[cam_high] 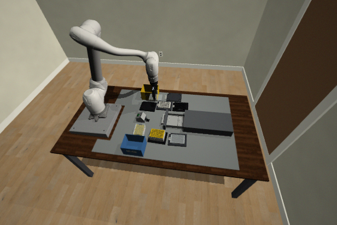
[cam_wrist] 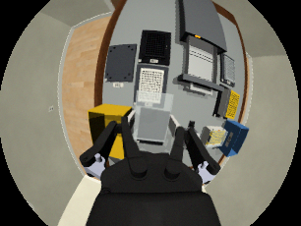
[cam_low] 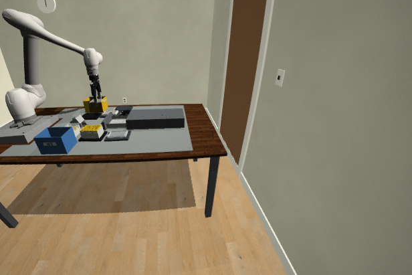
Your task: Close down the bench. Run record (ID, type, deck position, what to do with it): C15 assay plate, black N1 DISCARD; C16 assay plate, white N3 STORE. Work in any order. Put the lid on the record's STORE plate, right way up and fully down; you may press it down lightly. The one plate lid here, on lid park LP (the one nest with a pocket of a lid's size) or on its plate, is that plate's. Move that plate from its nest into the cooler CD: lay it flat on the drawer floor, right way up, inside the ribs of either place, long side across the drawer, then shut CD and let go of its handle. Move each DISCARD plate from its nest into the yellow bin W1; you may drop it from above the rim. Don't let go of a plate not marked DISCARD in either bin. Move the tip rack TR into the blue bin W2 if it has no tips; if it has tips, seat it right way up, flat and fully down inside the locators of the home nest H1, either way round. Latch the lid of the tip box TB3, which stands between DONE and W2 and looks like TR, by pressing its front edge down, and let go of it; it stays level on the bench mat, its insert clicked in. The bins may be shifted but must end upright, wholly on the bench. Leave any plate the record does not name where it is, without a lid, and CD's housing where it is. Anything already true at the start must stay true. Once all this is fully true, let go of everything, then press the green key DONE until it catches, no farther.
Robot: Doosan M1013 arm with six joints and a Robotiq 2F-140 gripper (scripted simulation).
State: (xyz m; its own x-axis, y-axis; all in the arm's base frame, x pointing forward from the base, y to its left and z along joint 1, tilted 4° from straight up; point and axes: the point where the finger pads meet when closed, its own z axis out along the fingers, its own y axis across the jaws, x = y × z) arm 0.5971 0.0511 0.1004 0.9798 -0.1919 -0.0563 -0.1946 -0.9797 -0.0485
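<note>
Right now my hand is 150 mm above the white plate and 80 mm short of it. Round my hand: black lid park: 160 mm below, 90 mm behind; then grey nest: 160 mm below, 80 mm ahead; then plate lid: 20 mm below.
</note>
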